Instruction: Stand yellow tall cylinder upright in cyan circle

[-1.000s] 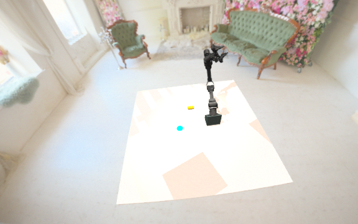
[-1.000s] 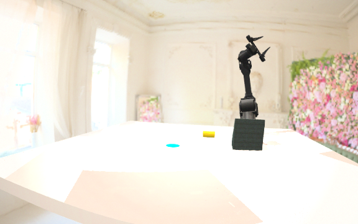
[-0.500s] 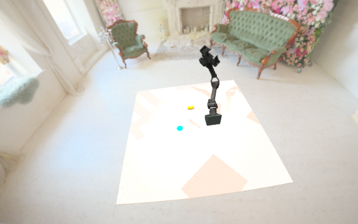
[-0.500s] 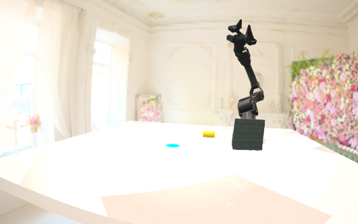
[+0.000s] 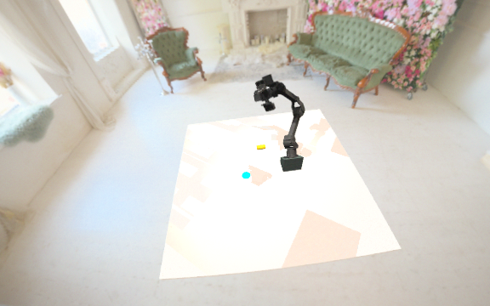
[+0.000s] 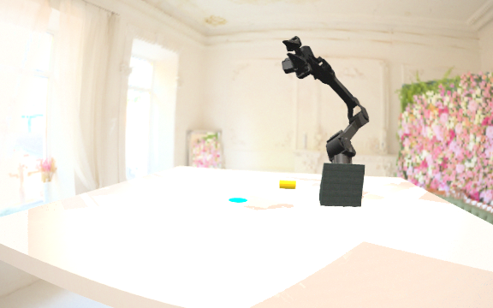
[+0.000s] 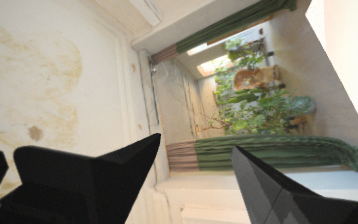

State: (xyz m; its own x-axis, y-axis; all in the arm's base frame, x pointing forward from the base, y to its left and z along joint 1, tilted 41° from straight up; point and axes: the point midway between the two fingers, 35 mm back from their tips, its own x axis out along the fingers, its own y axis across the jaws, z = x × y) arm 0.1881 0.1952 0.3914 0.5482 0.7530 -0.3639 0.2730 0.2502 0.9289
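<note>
The yellow tall cylinder is 20 mm behind my gripper tip, 140 mm to the right of it and 520 mm below it. Also, from my gripper tip: cyan circle: 130 mm ahead, 110 mm to the left, 530 mm below.
</note>
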